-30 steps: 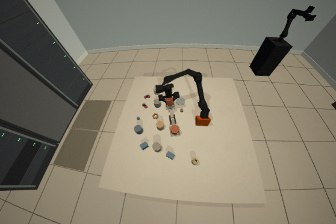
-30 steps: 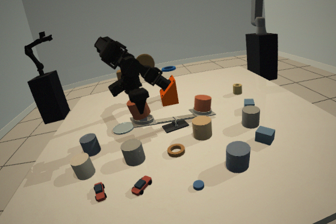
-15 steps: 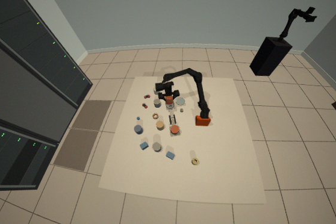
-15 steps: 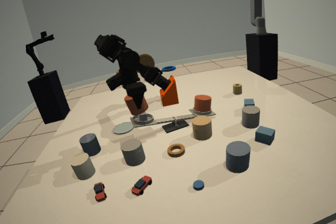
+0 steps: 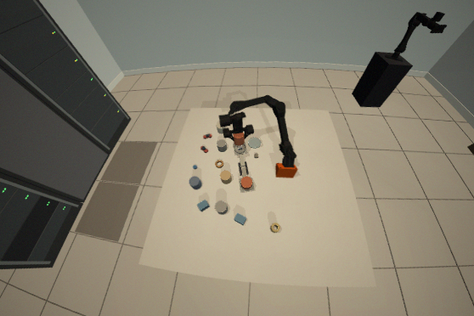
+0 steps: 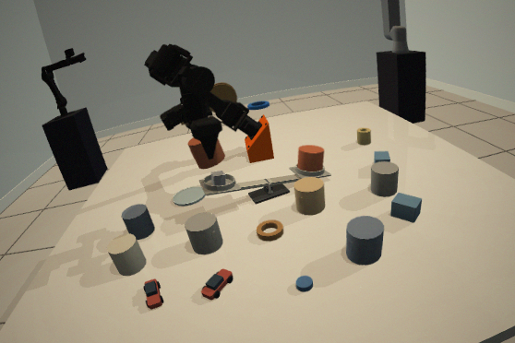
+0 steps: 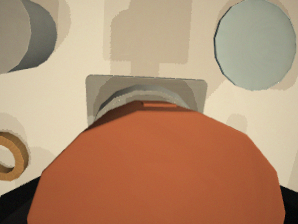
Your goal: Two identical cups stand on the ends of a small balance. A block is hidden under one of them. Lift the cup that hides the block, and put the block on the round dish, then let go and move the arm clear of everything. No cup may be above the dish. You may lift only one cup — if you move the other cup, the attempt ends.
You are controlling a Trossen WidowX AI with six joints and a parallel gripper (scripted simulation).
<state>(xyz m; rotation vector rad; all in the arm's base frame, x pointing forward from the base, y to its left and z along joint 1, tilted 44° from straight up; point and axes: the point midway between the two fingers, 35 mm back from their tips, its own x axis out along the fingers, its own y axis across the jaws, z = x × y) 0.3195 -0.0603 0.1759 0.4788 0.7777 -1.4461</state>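
The grey block is 10 mm to the left of my gripper tip and 70 mm below it. The rest, counted from my gripper tip: round dish 110 mm behind, 90 mm to the right, 160 mm below.
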